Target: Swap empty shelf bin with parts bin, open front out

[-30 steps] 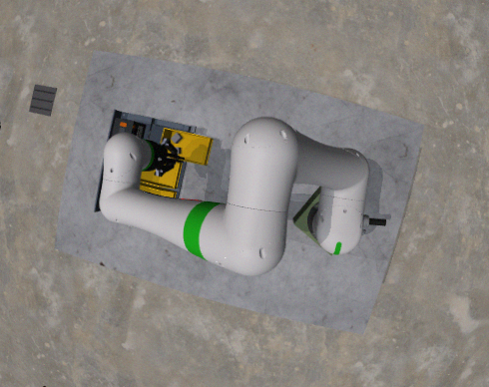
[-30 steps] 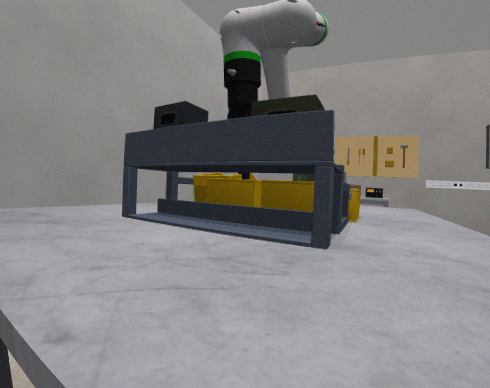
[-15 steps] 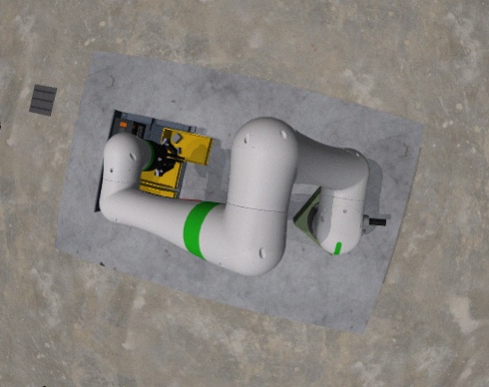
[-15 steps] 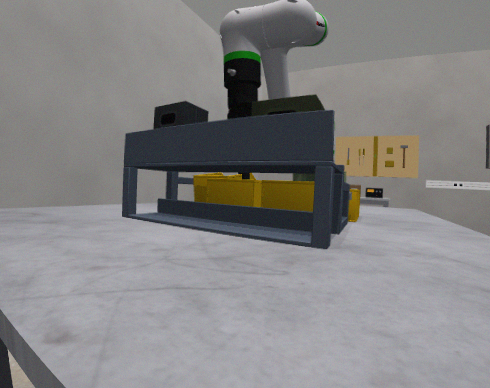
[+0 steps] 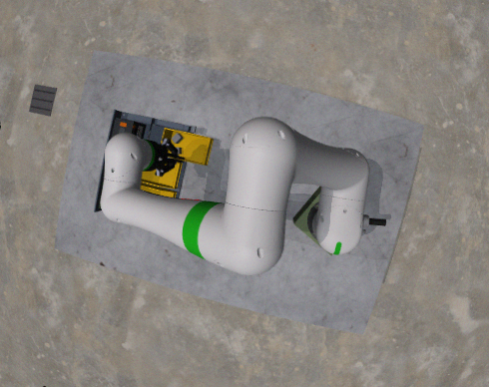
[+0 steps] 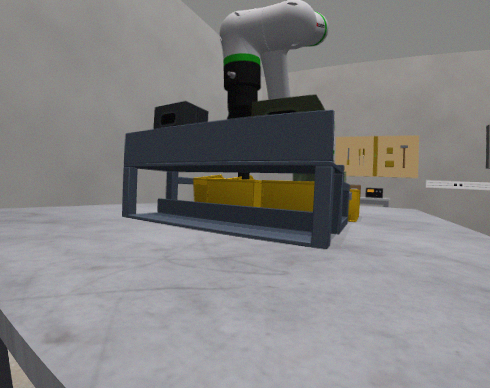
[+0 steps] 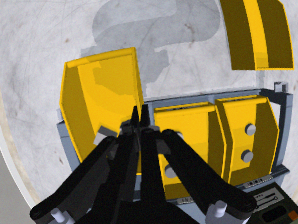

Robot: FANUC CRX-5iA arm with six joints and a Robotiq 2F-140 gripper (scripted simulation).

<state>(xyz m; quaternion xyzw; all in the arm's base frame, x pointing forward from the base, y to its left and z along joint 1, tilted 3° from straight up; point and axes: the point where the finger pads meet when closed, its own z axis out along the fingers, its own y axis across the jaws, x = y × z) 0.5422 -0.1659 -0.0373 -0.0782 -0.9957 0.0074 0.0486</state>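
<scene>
Right now my hand is 12 cm short of the dark shelf, 5 cm to the right of it and 3 cm above it. Round my hand: black box (17 cm ahead, 8 cm to the right, 7 cm above); grey part (3 cm ahead, 8 cm to the right, 7 cm below).
</scene>
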